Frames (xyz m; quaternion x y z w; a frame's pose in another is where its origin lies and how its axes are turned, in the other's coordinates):
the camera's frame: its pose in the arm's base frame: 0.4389 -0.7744 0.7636 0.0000 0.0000 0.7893 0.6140
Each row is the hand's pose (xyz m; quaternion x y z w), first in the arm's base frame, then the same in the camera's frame.
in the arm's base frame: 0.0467 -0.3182 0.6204 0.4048 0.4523 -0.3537 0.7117
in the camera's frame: 0.5387 0.2679 -0.1432 0.6055 -0.0418 -0.7789 0.1578
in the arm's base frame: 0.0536 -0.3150 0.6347 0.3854 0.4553 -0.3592 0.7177
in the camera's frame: 0.5401 0.2604 -0.1289 0.5960 -0.0246 -0.7871 0.1572
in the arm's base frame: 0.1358 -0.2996 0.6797 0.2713 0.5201 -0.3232 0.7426
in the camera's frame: 0.5348 0.1770 -0.0839 0.5771 0.1052 -0.7846 0.2009
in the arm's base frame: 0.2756 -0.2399 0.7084 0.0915 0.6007 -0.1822 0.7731
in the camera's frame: 0.5582 0.0268 -0.0552 0.5303 0.2966 -0.7220 0.3309
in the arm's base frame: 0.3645 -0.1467 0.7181 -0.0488 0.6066 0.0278 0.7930
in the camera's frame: 0.6267 -0.0823 -0.0455 0.4488 0.4110 -0.6089 0.5089
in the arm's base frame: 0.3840 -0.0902 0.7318 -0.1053 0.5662 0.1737 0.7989
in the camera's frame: 0.6767 -0.1151 -0.0318 0.3822 0.4307 -0.5239 0.6276
